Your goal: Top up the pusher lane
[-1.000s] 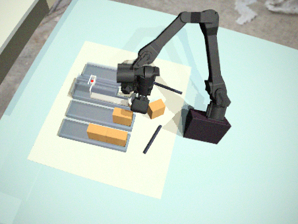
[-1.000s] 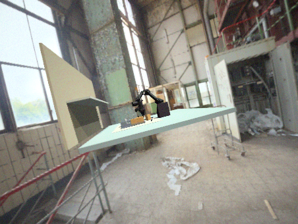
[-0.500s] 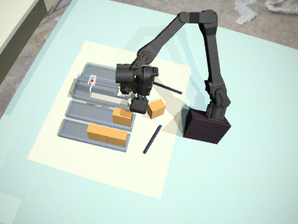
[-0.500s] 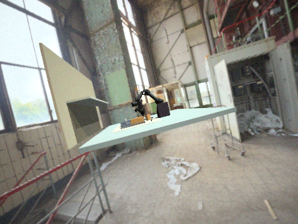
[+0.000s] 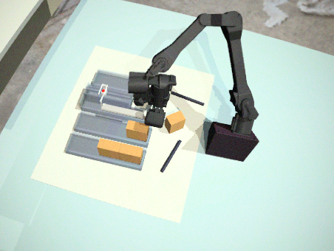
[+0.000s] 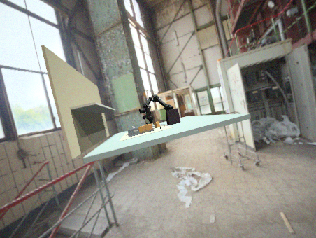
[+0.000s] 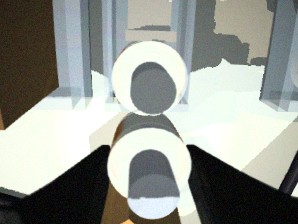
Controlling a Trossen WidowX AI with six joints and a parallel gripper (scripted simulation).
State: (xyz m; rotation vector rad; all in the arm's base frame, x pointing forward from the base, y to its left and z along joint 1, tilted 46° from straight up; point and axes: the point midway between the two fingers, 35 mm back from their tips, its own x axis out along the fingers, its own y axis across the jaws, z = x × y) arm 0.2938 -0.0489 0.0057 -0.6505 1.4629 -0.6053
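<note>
Right now my gripper tip is 18 cm short of the lane, 4 cm above it and 2 cm to the left of it. Also, from my gripper tip: pale plate (14 cm ahead, 3 cm to the right, 1 cm below).
</note>
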